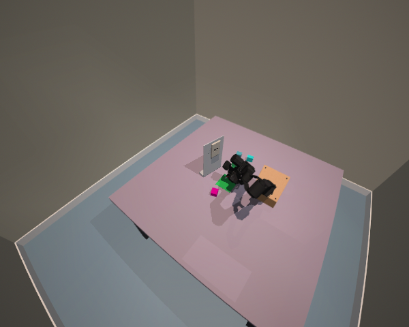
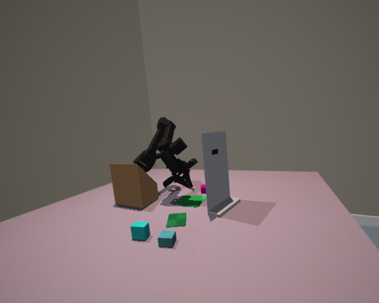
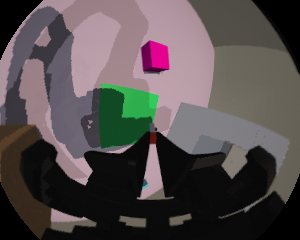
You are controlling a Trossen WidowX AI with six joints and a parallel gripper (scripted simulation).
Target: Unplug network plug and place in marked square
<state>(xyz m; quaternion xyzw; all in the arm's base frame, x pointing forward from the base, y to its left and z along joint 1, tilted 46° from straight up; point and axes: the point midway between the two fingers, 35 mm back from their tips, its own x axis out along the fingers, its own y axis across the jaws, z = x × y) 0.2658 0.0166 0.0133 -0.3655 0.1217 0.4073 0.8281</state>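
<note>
The bright green square is 1 cm behind my gripper tip and 6 cm below it. From my gripper tip the other things lie so: network plug right at my gripper tip; then grey upright panel 14 cm ahead, 4 cm to the right, 8 cm above.
</note>
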